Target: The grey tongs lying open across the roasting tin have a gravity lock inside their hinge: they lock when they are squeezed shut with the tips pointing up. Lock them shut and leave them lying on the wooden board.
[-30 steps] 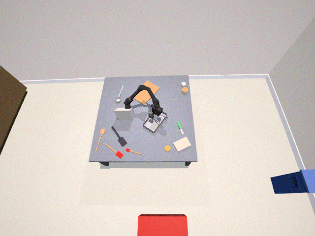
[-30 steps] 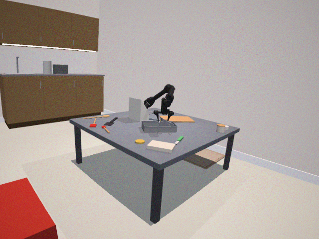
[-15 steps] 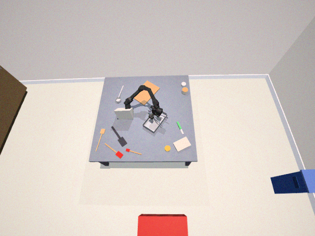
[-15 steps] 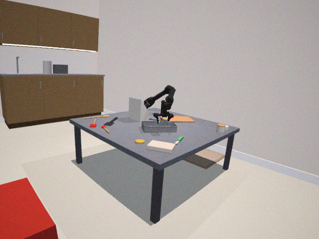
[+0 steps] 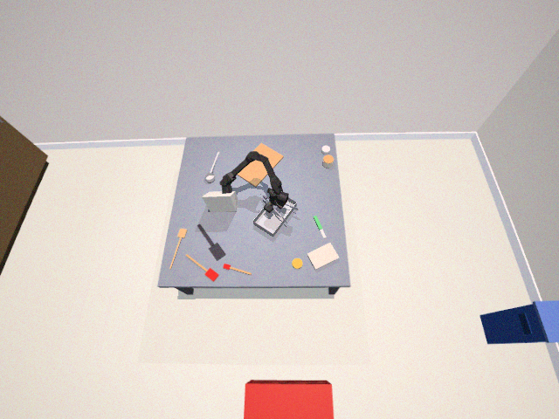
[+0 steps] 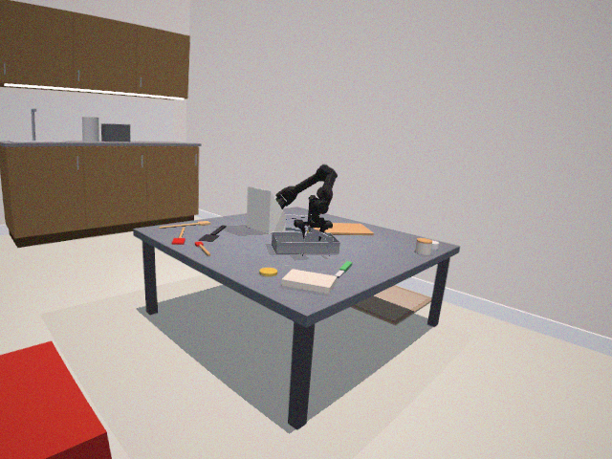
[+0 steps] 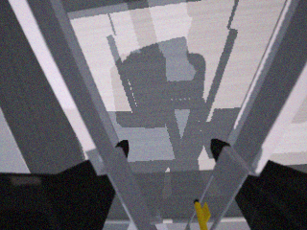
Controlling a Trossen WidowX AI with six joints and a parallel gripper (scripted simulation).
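Now: gripper tip 5 cm to the left of the roasting tin. The rest, counted from my gripper tip: orange disc: 12 cm ahead, 44 cm to the right, 2 cm below; then beige slab: 30 cm ahead, 41 cm to the right, 2 cm below; then wooden board: 11 cm behind, 42 cm to the left, 2 cm below.
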